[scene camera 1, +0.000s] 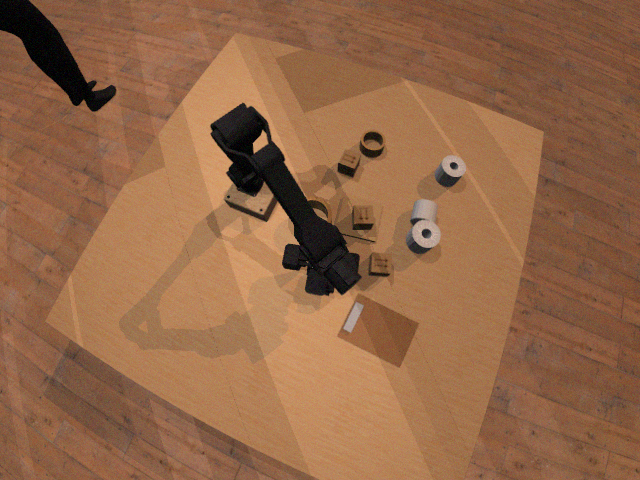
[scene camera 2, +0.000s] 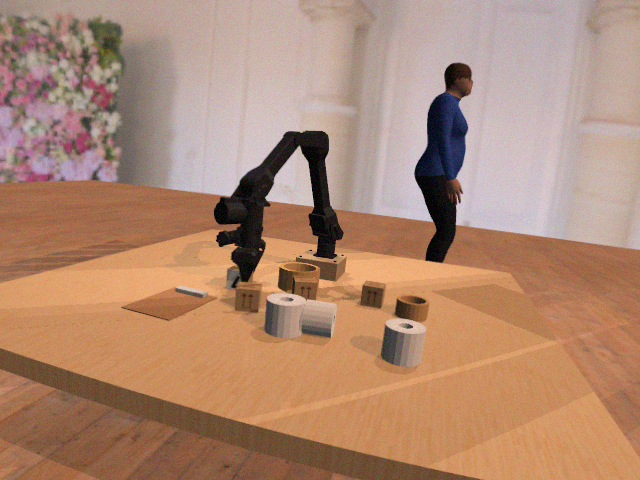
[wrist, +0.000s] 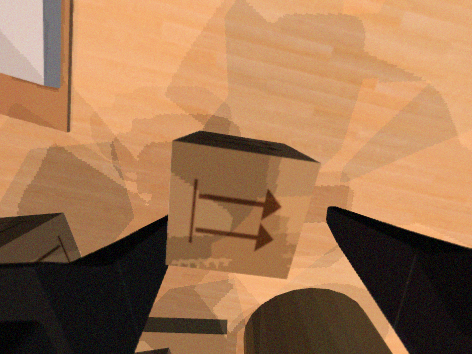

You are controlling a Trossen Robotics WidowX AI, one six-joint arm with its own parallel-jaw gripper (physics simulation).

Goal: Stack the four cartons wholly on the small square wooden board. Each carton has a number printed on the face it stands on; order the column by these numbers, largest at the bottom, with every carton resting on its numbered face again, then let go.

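Pixels of known places: gripper, fingertip midpoint: (scene camera 2: pixel 247 280) (wrist: pixel 253 216); arm's base, link origin: (scene camera 1: pixel 250 184) (scene camera 2: pixel 325 255).
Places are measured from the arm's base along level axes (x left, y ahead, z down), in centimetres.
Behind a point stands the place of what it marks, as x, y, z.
My open gripper (scene camera 2: pixel 247 279) {-13.7, 28.7, 3.8} (wrist: pixel 253 216) {-13.7, 28.7, 3.8} points down, fingers on either side of a carton (wrist: pixel 225 232) {-14.6, 30.4, 0.3} with two arrows on its upper face. This carton (scene camera 2: pixel 232 277) {-16.2, 32.8, 2.3} shows a pale face with a dark mark, partly hidden by a finger in scene camera 2; scene camera 1 does not show it. A second carton (scene camera 1: pixel 379 264) {-7.4, 42.8, 0.3} (scene camera 2: pixel 248 297) {-5.6, 45.7, 2.2} (wrist: pixel 37 237) {-9.5, 41.3, 3.6} stands nearby. A third carton (scene camera 1: pixel 362 217) {2.8, 33.8, -0.9} (scene camera 2: pixel 305 288) {4.8, 36.3, 0.7} stands on the small wooden board (scene camera 1: pixel 347 227) {0.4, 30.8, 4.5} (wrist: pixel 187 326) {-1.8, 31.3, 5.0}. A fourth carton (scene camera 1: pixel 348 163) {17.9, 23.7, 0.3} (scene camera 2: pixel 373 294) {20.0, 26.1, 2.3} stands on the table beyond the board. Numbers on the standing faces are hidden.
A large wooden ring (scene camera 1: pixel 321 203) {2.6, 21.6, 0.2} (scene camera 2: pixel 283 279) {-4.6, 25.6, 2.6} (wrist: pixel 315 327) {-7.0, 22.8, 2.7} stands beside the board; a smaller ring (scene camera 1: pixel 372 151) {26.2, 28.7, 2.2} (scene camera 2: pixel 410 311) {29.9, 31.4, 3.3} is near the fourth carton. White rolls (scene camera 1: pixel 423 242) {2.7, 51.7, -1.1} (scene camera 1: pixel 423 210) {11.7, 48.9, -1.1} (scene camera 1: pixel 448 175) {26.3, 52.9, -0.4} stand or lie beyond. A brown clipboard (scene camera 1: pixel 387 333) {-23.0, 52.3, 5.5} (scene camera 2: pixel 165 305) {-22.8, 52.7, 5.5} lies beside the second carton.
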